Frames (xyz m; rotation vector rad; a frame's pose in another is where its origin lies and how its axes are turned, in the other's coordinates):
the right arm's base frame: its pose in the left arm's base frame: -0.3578 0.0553 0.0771 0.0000 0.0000 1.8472
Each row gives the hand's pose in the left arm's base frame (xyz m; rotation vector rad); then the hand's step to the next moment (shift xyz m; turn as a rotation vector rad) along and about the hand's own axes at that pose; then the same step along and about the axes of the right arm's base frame.
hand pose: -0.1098 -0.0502 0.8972 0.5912 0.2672 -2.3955
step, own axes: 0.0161 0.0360 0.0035 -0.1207 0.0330 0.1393
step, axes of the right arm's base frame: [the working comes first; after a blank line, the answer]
step, axes of the left arm's base frame: 0.0107 -0.0376 -0.0061 0.0560 -0.0058 0.1786

-0.0391 0.0000 -0.0061 -0.0208 -0.0523 0.1786
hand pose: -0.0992 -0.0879 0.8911 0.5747 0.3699 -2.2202
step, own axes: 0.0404 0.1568 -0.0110 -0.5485 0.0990 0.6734
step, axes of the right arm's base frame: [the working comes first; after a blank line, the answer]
step, axes of the left arm's base frame: 0.0995 -0.1212 -0.0420 0.2042 -0.0112 0.8499

-0.1437 -0.0626 -0.0420 -0.0665 -0.1934 0.8499
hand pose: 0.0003 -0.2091 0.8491 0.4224 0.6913 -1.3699
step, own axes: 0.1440 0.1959 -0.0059 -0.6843 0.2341 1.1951
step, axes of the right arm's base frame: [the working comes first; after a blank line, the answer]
step, axes of the left arm's base frame: 0.1978 -0.0695 -0.1232 0.4343 -0.2246 1.3085

-0.1208 -0.1713 -0.1232 -0.3346 -0.3565 1.3085
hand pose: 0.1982 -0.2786 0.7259 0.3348 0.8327 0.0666
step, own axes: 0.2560 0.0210 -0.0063 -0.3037 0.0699 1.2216
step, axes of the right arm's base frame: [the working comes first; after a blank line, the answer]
step, axes of the left arm's base frame: 0.1694 0.0697 -0.1801 0.6984 -0.3154 1.0011

0.0208 -0.1820 -0.1801 -0.4940 -0.5859 1.0011
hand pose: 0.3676 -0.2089 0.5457 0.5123 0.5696 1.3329
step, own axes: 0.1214 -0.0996 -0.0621 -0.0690 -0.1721 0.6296
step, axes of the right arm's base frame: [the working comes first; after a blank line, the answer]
step, axes of the left arm's base frame: 0.0512 0.1045 -0.1223 0.5278 -0.1108 0.3740

0.0866 -0.0778 -0.1223 -0.2506 -0.4776 0.3740
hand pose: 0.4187 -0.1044 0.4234 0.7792 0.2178 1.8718
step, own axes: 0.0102 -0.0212 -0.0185 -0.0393 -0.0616 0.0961
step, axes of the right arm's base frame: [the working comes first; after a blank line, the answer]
step, axes of the left arm's base frame: 0.0025 0.0219 -0.0203 0.1143 -0.0268 0.0281

0.0203 -0.0084 -0.0203 -0.0570 -0.1026 0.0281
